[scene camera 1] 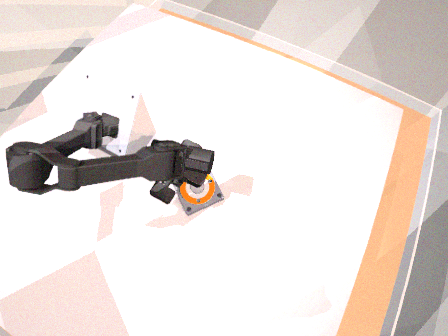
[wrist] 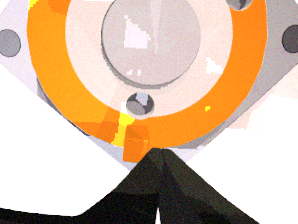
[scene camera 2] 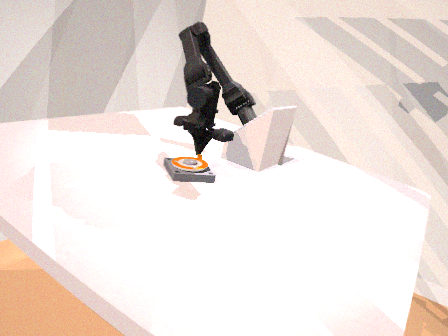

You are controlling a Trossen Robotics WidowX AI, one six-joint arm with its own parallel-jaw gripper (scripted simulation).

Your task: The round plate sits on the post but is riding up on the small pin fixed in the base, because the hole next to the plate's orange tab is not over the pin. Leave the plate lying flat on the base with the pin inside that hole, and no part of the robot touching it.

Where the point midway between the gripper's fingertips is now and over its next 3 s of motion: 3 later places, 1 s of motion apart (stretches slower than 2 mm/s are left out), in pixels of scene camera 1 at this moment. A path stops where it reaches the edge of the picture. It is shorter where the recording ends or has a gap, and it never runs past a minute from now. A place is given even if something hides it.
My gripper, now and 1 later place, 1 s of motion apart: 180,181; 184,172
